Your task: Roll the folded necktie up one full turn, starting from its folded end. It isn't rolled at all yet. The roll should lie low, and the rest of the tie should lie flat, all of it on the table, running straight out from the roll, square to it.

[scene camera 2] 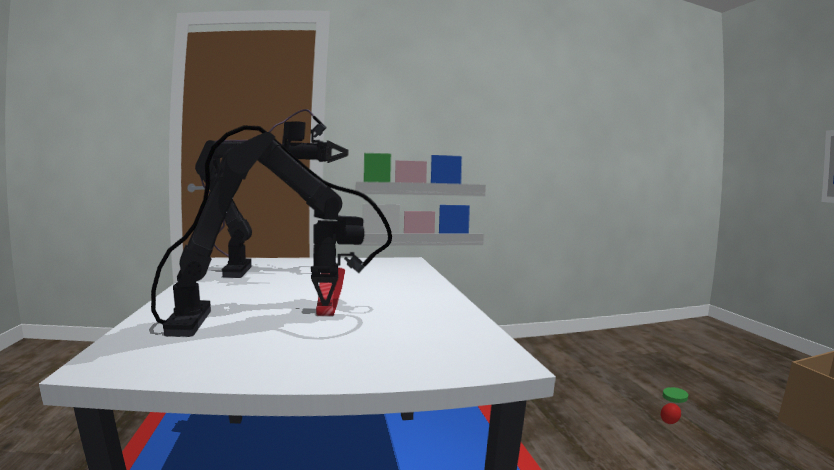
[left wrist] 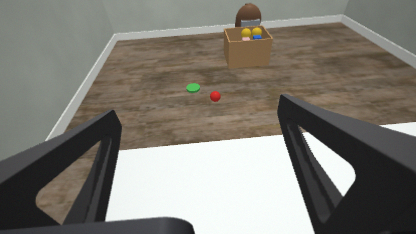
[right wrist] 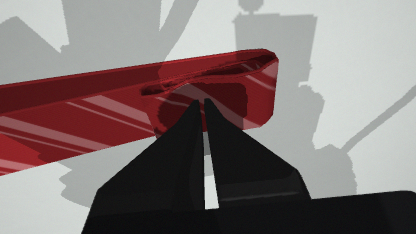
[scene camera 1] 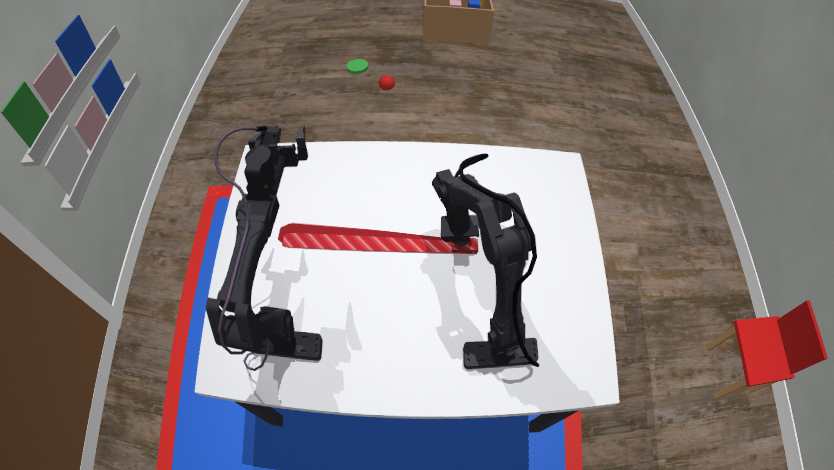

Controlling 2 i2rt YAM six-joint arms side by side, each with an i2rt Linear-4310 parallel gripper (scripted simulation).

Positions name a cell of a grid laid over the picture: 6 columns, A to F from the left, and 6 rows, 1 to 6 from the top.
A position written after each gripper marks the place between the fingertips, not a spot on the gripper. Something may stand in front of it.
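Observation:
Scene camera 1 shows the left gripper (scene camera 1: C2), the right gripper (scene camera 1: D4) and a red striped necktie (scene camera 1: C4). In scene camera 2 you'd see the left gripper (scene camera 2: C2) and also the right gripper (scene camera 2: C4). The left wrist view has the left gripper (left wrist: C3), and the right wrist view has the right gripper (right wrist: C3) along with the red striped necktie (right wrist: A4).

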